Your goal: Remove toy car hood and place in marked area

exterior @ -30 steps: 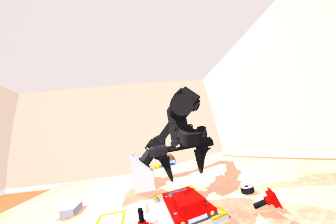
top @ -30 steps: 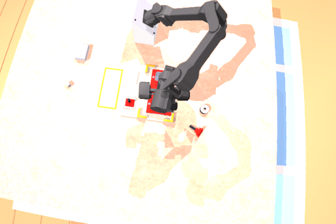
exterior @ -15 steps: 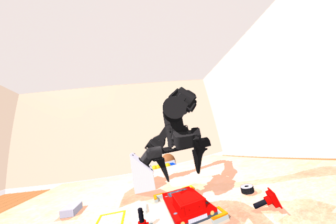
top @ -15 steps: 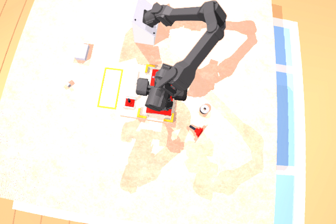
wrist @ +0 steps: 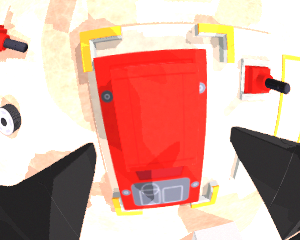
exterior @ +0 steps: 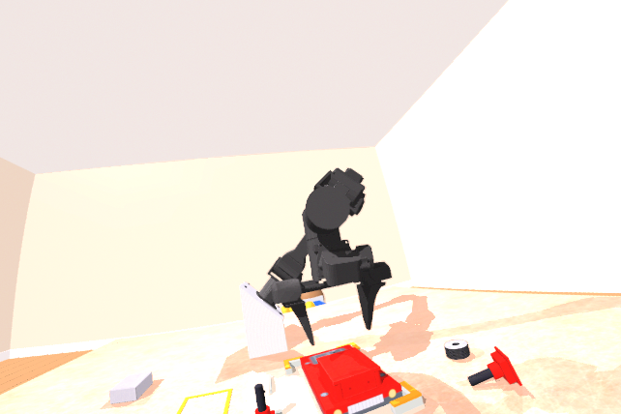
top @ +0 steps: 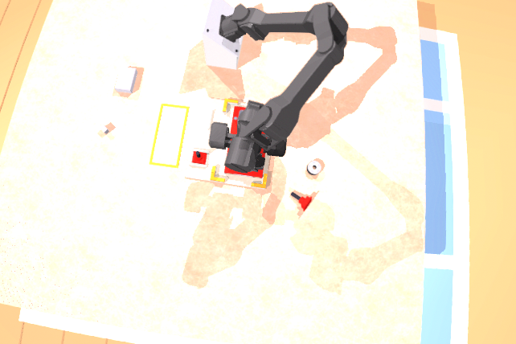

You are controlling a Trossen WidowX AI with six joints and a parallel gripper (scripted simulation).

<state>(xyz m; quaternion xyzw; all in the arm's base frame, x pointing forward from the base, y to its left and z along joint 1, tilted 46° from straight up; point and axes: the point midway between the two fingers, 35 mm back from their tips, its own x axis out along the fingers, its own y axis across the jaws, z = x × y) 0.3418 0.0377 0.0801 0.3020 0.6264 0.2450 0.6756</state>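
Now: gripper tip 5 cm above the hood. Round my gripper tip: black peg 2 cm ahead, 13 cm to the right, 5 cm below.
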